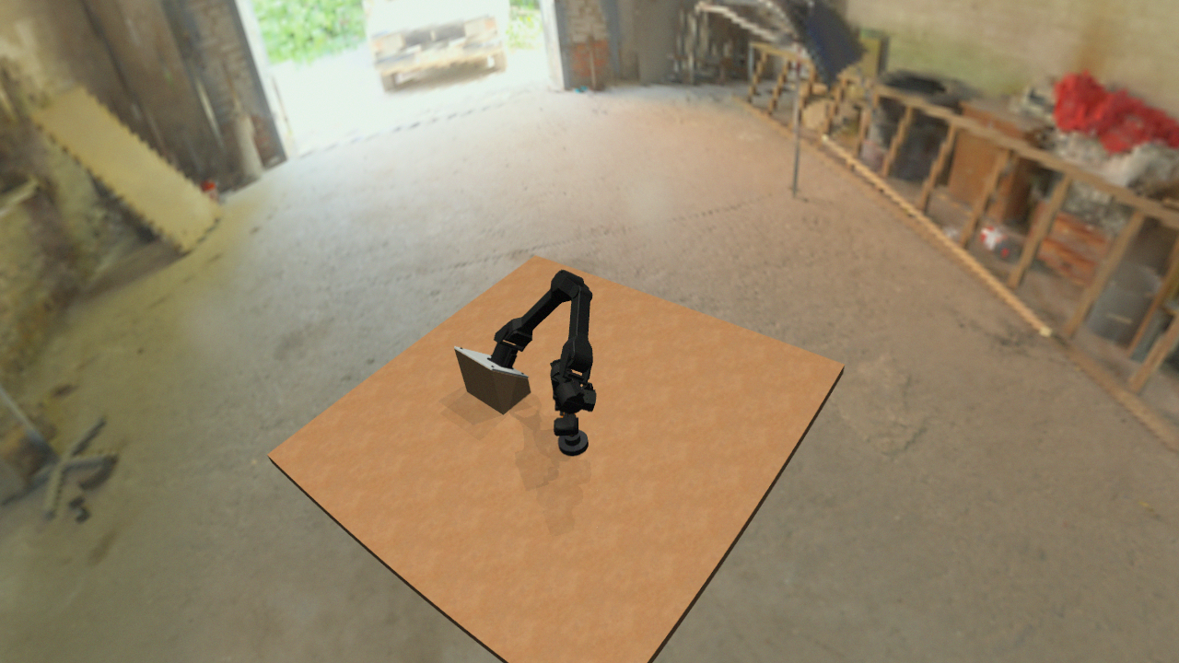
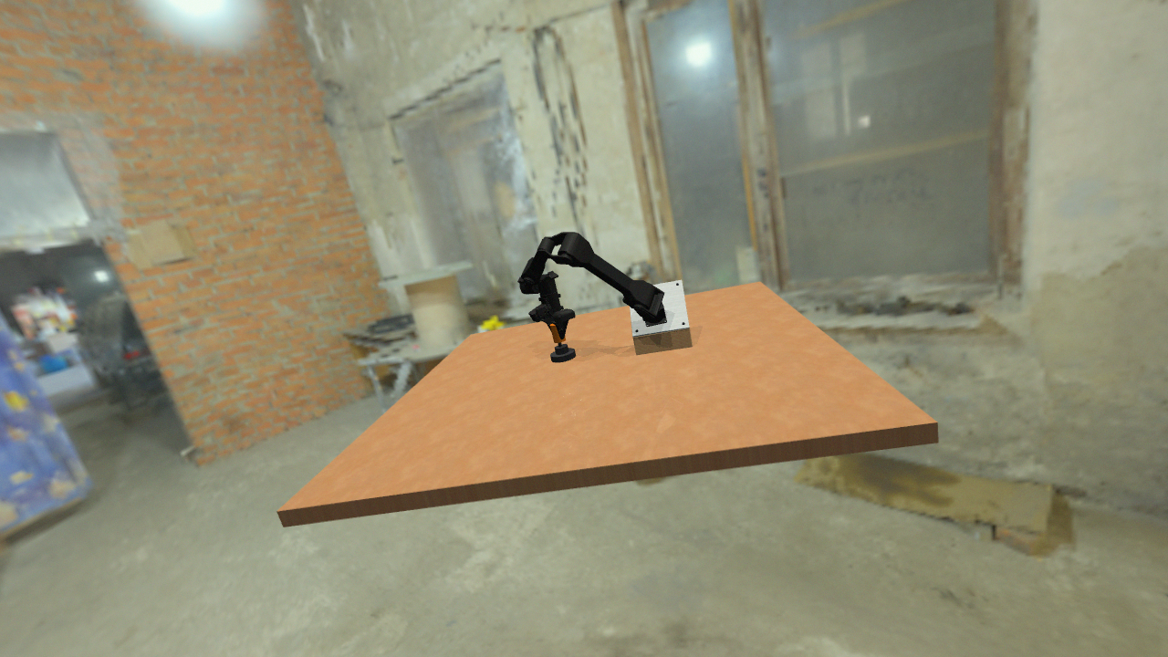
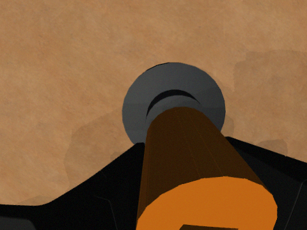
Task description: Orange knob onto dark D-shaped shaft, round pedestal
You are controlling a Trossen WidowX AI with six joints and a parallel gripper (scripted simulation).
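Now: gripper tip 20 mm below the orange knob. Round my gripper tip: pedestal (40 mm below).
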